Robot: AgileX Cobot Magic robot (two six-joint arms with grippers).
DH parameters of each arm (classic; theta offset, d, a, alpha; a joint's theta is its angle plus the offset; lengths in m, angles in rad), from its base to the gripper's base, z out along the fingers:
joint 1: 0 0.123 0 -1.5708
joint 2: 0.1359 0 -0.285 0
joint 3: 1.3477 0 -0.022 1.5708
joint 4: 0 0.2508 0 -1.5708
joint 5: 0 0 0.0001 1.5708
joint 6: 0 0.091 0 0
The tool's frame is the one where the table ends.
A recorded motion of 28 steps. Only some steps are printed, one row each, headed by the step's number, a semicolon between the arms.
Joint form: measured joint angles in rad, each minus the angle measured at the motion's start. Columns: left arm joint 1, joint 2, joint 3, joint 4, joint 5, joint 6; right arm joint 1, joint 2, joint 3, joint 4, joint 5, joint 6.
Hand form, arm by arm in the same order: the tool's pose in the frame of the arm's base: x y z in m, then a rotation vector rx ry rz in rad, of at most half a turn. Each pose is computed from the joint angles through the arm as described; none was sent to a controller.
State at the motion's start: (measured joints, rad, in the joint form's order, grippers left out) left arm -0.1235 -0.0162 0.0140 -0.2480 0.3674 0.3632; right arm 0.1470 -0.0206 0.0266 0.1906 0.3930 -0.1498
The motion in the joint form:
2: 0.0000 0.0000 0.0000 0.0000 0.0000 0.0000; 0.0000 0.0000 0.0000 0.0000 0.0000 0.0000
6: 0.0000 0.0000 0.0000 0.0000 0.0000 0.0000; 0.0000 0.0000 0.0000 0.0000 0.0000 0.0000
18: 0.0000 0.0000 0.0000 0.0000 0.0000 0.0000; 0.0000 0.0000 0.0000 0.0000 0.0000 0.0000
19: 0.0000 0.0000 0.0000 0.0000 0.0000 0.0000; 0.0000 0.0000 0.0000 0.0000 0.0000 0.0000
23: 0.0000 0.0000 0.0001 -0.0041 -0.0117 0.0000; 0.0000 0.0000 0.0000 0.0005 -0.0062 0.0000
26: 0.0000 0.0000 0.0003 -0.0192 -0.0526 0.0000; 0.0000 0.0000 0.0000 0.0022 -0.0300 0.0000
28: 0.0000 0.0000 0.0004 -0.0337 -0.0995 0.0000; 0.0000 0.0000 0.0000 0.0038 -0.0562 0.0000
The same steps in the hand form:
2: 0.0509 -0.0144 0.1773 0.2946 1.8143 -0.0758; 0.0501 0.0141 0.1707 -0.1630 1.8725 0.1874
6: 0.0509 -0.0144 0.1773 0.2946 1.8143 -0.0758; 0.0501 0.0141 0.1707 -0.1630 1.8725 0.1874
18: 0.0509 -0.0144 0.1773 0.2946 1.8143 -0.0758; 0.0501 0.0141 0.1707 -0.1630 1.8725 0.1874
19: 0.0509 -0.0144 0.1773 0.2946 1.8143 -0.0758; 0.0501 0.0141 0.1707 -0.1630 1.8725 0.1874
23: 0.0512 -0.0143 0.1783 0.2882 1.8037 -0.0775; 0.0503 0.0141 0.1712 -0.1613 1.8665 0.1873
26: 0.0521 -0.0140 0.1818 0.2651 1.7663 -0.0838; 0.0509 0.0138 0.1733 -0.1550 1.8434 0.1869
28: 0.0531 -0.0134 0.1859 0.2400 1.7233 -0.0879; 0.0516 0.0135 0.1755 -0.1482 1.8179 0.1860

